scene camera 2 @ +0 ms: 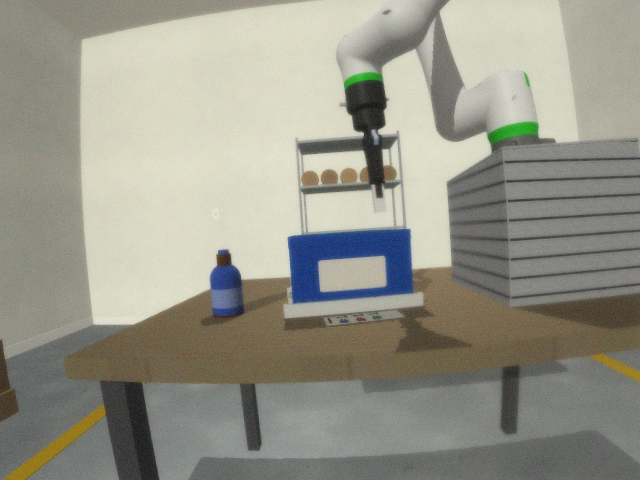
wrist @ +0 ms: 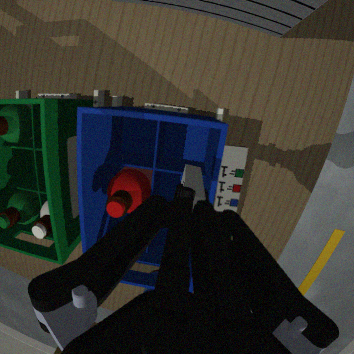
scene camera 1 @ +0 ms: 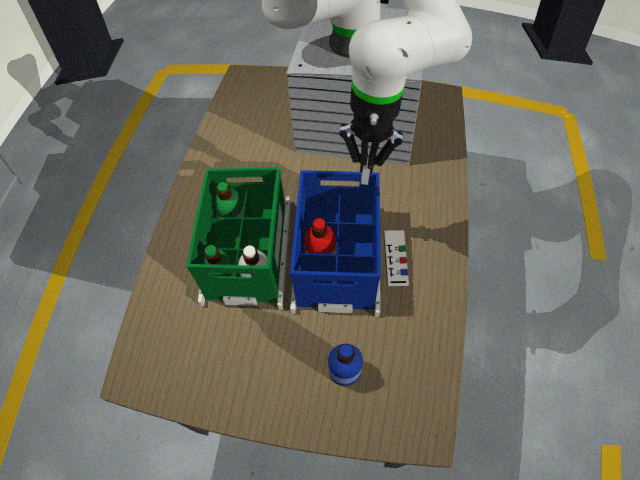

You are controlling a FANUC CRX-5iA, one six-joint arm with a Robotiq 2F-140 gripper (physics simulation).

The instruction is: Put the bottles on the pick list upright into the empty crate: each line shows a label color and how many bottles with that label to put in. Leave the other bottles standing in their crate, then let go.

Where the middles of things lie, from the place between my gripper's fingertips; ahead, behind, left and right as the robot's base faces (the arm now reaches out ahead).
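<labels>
From my hand: red bottle (scene camera 1: 320,238), 8 cm ahead, 10 cm to the right, 13 cm below; blue bottle (scene camera 2: 225,279), 6 cm to the right, 37 cm ahead, 14 cm below; pick list (scene camera 1: 397,271), 8 cm ahead, 9 cm to the left, 22 cm below.
</labels>
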